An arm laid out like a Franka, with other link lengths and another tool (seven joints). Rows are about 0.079 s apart.
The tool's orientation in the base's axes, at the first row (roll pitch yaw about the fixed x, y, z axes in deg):
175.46 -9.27 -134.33
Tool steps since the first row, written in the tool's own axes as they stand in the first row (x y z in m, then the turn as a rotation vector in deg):
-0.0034 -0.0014 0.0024 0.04 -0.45 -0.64
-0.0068 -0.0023 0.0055 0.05 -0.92 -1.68
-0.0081 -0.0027 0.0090 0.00 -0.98 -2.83
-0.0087 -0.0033 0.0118 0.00 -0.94 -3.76
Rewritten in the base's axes. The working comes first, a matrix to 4 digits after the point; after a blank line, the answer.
The tool's axes in the first row as the columns of a matrix, in the base's axes (used below as rounded here):
-0.6897 -0.7042 -0.1688
-0.7060 0.7057 -0.0596
0.1611 0.0781 -0.9838

0.0029 0.0013 -0.0030 0.40 -0.31 0.60
0.0054 0.0028 -0.0067 0.90 -0.58 1.59
0.0060 0.0033 -0.0104 1.17 -0.52 2.71
0.0063 0.0031 -0.0133 1.30 -0.44 3.63

